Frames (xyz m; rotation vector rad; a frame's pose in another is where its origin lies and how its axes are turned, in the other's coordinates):
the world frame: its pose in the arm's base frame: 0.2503 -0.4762 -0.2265 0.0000 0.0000 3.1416
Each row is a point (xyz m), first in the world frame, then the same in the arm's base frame.
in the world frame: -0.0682 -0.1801 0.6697
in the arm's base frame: 0.3185 -0.2961 0.4432
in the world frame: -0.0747 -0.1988 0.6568
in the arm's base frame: 0.3250 -0.2774 0.4303
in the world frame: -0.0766 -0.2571 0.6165
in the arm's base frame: 0.3269 -0.2191 0.3900
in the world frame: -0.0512 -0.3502 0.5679
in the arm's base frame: 0.3015 -0.1260 0.3414
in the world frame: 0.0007 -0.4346 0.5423
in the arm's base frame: 0.2496 -0.0416 0.3158
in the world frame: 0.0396 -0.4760 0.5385
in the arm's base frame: 0.2107 -0.0002 0.3120
